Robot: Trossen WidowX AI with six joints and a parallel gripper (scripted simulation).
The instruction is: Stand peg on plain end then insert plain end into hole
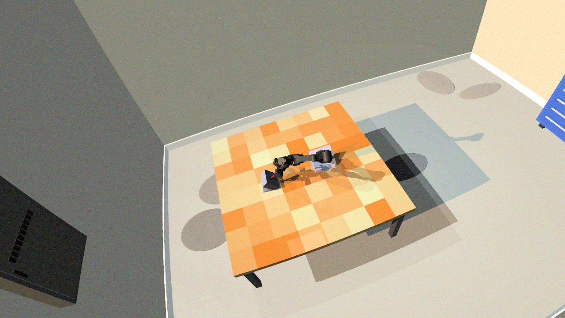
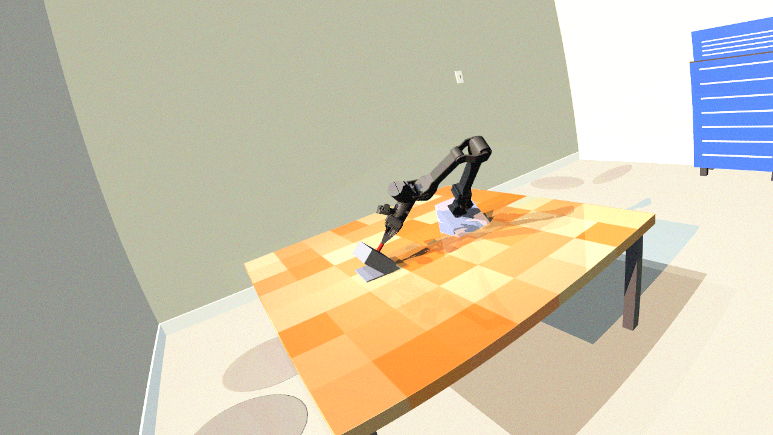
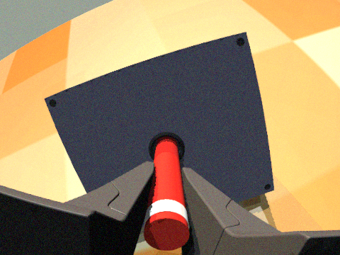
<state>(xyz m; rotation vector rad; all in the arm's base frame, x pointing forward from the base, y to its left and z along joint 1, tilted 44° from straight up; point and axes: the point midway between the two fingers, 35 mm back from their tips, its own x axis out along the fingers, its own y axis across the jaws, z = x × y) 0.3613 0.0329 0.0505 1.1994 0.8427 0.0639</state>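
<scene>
Right now my gripper tip is 40 mm short of the dark sloped panel and 40 mm above it. Round my gripper tip: red peg 10 mm behind, 10 mm above.
</scene>
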